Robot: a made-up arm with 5 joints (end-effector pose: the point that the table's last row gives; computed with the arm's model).
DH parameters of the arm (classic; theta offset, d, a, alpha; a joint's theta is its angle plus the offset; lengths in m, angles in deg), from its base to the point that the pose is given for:
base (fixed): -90 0.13 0 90
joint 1: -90 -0.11 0.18 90
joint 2: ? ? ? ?
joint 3: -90 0.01 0.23 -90
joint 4: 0 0.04 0.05 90
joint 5: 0 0.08 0.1 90
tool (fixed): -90 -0.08 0 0
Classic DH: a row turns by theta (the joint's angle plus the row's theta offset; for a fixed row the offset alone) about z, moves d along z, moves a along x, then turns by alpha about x.
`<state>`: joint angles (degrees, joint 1 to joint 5).
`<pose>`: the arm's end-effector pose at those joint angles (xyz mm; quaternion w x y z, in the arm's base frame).
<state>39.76 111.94 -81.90 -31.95 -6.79</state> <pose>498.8 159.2 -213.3 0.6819 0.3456 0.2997 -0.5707</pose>
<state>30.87 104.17 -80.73 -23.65 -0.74</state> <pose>496.9 243.8 -166.4 0.6769 0.3488 0.3776 -0.5269</pose>
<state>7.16 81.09 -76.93 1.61 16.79</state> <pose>455.0 404.0 40.6 0.6730 0.3331 0.5484 -0.3679</pose>
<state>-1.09 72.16 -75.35 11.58 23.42</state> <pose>426.2 427.7 129.6 0.6748 0.3198 0.5916 -0.3040</pose>
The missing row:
joint 2: 0 0.19 -0.05 -90
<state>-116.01 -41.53 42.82 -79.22 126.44</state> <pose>209.9 92.9 443.9 0.7070 -0.5399 -0.3703 -0.2674</pose>
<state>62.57 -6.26 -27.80 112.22 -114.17</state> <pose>178.2 252.3 -181.1 0.4190 0.4000 -0.7921 -0.1922</pose>
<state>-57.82 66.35 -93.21 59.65 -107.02</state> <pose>483.6 93.6 179.3 0.2980 -0.3434 -0.3089 0.8354</pose>
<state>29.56 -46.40 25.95 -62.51 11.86</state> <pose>121.1 78.9 -393.4 0.6263 -0.6383 -0.1586 0.4185</pose>
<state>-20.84 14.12 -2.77 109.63 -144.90</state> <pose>175.3 470.2 261.4 0.1566 0.5541 -0.6753 -0.4610</pose>
